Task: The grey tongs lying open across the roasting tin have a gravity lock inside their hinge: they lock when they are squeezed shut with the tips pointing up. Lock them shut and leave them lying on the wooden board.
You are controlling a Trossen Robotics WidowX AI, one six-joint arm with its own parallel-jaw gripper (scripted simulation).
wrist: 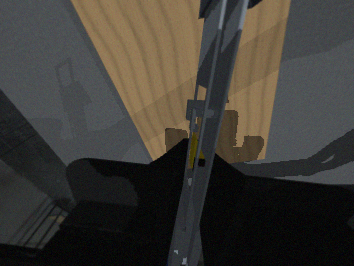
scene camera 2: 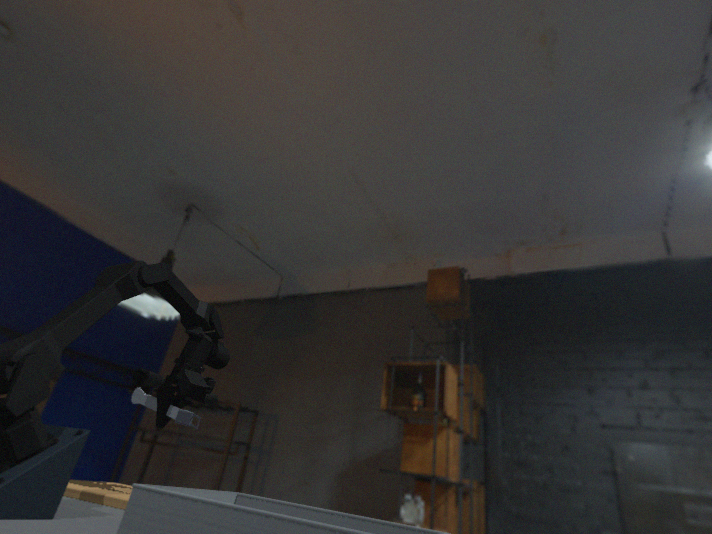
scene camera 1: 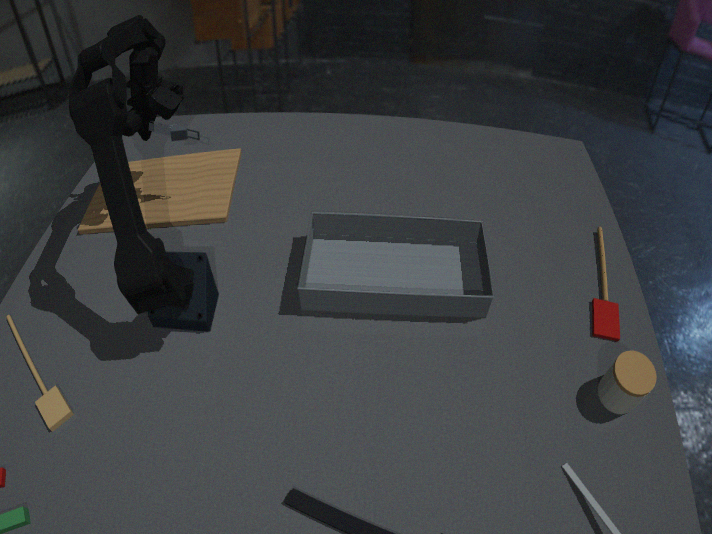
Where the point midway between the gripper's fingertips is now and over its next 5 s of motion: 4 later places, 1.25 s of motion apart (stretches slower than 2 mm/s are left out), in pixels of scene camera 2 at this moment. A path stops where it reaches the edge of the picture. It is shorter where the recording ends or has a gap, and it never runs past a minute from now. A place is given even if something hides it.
My gripper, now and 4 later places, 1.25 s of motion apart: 158,427; 161,416; 161,415; 159,421; 154,434
